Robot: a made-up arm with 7 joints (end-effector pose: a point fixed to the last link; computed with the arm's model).
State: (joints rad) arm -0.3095 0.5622 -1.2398 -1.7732 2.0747 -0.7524 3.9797
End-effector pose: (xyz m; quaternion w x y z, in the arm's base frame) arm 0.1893 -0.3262 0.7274 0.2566 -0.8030 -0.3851 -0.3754
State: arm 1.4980 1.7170 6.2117 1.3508 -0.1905 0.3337 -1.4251
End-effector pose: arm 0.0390 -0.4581 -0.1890 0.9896 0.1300 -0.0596 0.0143
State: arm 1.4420 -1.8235 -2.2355 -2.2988 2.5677 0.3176 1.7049
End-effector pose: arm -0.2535 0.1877 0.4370 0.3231 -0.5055 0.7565 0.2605
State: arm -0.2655 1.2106 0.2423 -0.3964 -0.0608 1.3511 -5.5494
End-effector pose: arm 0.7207 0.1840 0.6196 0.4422 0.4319 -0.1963 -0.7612
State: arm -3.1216 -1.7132 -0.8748 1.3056 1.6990 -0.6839 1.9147
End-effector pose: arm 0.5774 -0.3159 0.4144 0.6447 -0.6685 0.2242 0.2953
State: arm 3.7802 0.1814 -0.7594 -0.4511 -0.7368 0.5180 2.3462
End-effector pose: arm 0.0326 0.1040 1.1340 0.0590 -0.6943 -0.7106 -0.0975
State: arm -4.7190 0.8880 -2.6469 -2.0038 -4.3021 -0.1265 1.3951
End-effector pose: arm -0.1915 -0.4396 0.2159 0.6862 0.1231 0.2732 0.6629
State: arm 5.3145 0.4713 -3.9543 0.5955 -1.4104 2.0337 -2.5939
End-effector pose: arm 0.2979 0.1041 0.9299 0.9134 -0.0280 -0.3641 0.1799
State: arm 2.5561 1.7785 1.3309 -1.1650 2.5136 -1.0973 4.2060
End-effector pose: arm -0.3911 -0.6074 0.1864 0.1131 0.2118 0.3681 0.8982
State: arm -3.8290 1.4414 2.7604 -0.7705 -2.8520 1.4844 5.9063
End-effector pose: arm -0.4674 -0.4853 0.0953 0.9278 0.0942 -0.2383 0.2713
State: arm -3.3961 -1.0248 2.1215 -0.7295 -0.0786 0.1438 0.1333
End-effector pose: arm 0.6341 -0.0566 0.8025 0.3141 -0.8159 -0.4224 0.2393
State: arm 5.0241 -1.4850 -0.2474 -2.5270 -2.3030 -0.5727 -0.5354
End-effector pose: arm 0.0669 -0.2081 0.0643 0.6877 -0.1569 -0.3564 0.6127
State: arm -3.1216 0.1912 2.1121 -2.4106 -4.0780 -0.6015 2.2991
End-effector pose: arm -0.2110 -0.2102 0.4396 0.4328 0.2357 0.4204 0.7618
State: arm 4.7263 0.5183 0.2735 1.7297 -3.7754 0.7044 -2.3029
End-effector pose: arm 0.1764 0.5385 0.4960 0.4552 0.6883 0.1556 -0.5430
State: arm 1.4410 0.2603 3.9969 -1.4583 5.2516 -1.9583 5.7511
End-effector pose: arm -0.1312 -0.3822 0.6590 0.2068 0.4113 -0.1793 -0.8695
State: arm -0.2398 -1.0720 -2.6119 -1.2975 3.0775 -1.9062 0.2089
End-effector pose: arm -0.3961 -0.2421 0.7837 0.2464 -0.6427 0.2298 -0.6880
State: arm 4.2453 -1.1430 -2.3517 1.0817 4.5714 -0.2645 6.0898
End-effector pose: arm 0.0730 -0.7362 0.3486 0.7794 -0.5511 0.2981 0.0029
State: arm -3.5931 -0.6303 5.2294 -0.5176 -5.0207 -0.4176 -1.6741
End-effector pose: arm 0.4381 0.4216 0.8684 0.6066 0.6459 -0.4457 -0.1274
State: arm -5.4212 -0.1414 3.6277 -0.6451 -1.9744 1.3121 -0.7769
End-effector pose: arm -0.0961 -0.1776 1.0228 0.7038 -0.3449 0.6070 0.1313
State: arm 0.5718 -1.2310 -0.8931 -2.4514 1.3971 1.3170 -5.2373
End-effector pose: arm -0.3245 -0.0997 0.2932 0.4099 -0.8126 -0.2999 -0.2859
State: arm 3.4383 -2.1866 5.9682 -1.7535 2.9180 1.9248 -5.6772
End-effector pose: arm 0.1587 0.0874 -0.1038 0.0413 -0.7944 0.5776 -0.1834
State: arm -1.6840 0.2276 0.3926 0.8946 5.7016 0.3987 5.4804
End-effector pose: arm 0.0852 0.4739 0.8932 0.0971 0.1401 0.7299 -0.6619
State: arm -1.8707 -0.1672 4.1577 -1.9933 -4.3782 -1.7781 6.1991
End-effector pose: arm 0.2786 0.1145 0.6638 0.5454 -0.7557 -0.2168 0.2906
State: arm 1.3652 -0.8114 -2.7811 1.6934 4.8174 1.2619 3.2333
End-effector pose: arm -0.0764 0.5353 0.3173 0.8293 0.2339 0.4230 0.2802
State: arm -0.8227 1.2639 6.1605 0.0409 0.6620 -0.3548 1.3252
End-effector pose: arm 0.5712 0.6001 0.5594 0.4813 0.7863 -0.3857 -0.0355
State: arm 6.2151 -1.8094 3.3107 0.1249 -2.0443 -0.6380 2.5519
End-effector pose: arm -0.8156 -0.0001 0.0245 0.8395 0.3797 0.3633 0.1379
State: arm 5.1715 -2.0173 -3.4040 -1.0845 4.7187 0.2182 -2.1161
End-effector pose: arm -0.3921 -0.6362 0.3219 0.0930 -0.5689 -0.6918 -0.4349
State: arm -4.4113 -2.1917 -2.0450 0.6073 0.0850 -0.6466 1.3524
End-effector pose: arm 0.3243 0.5511 -0.2512 0.8449 0.3754 -0.2392 0.2965
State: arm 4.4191 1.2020 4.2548 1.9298 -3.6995 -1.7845 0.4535
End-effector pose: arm -0.2503 0.1492 0.5254 0.5468 0.1073 -0.6911 -0.4604
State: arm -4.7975 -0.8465 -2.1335 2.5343 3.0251 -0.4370 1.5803
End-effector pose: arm 0.1421 0.1611 0.2850 0.4332 -0.2396 0.2583 0.8296
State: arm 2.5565 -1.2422 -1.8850 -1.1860 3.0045 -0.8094 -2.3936
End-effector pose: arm 0.3169 0.6075 0.6027 0.5838 0.6996 -0.4113 -0.0226
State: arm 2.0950 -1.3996 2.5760 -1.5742 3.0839 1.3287 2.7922
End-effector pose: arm 0.3172 0.1868 0.6267 0.4593 -0.6164 -0.3478 -0.5367
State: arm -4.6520 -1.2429 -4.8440 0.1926 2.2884 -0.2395 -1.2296
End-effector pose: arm -0.0590 0.8177 0.5809 0.3155 0.3203 0.8069 -0.3832
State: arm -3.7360 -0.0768 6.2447 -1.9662 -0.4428 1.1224 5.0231
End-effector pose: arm 0.3204 0.2255 0.6521 0.3441 0.7077 -0.5124 -0.3438
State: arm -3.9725 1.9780 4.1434 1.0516 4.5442 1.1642 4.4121
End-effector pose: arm -0.3165 -0.6435 0.2333 0.3836 -0.3098 0.8689 0.0425
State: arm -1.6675 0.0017 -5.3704 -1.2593 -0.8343 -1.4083 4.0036
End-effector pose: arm -0.1754 -0.2871 0.7964 0.5917 -0.3925 0.2365 0.6633
